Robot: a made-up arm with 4 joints.
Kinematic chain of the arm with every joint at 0, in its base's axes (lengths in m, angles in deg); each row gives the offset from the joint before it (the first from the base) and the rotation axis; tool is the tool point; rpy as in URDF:
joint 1: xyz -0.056 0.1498 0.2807 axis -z
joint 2: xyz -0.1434 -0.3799 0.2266 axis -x
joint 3: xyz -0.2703 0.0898 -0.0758 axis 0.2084 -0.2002 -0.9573
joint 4: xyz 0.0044 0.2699 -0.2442 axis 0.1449 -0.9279 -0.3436
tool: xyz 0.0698 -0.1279 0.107 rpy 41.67 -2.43 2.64
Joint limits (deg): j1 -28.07..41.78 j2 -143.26..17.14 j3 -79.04..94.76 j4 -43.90..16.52
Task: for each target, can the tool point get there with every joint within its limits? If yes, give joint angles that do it. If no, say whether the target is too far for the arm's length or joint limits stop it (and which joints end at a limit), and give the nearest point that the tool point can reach.
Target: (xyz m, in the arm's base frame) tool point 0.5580 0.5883 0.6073
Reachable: no: joint limits stop it (at a limit: joint 1, joint 4) | nearest point -0.2395 0.3284 0.5423 | short by 0.841 m
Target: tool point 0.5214 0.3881 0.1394
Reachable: no: joint limits stop it (at a limit: joint 1, joint 4) | nearest point -0.0717 -0.1038 0.3184 | short by 0.791 m
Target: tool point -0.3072 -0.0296 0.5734
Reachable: yes | joints 13.00 -97.88 76.65 -8.63
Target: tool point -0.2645 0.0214 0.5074
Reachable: yes | joints 2.55 -51.98 41.30 -16.77
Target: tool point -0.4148 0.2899 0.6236
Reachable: yes | joints 19.40 -62.51 -30.35 -35.01
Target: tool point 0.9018 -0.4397 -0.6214
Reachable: no: too far | nearest point 0.0213 -0.2701 0.2990 | short by 1.285 m
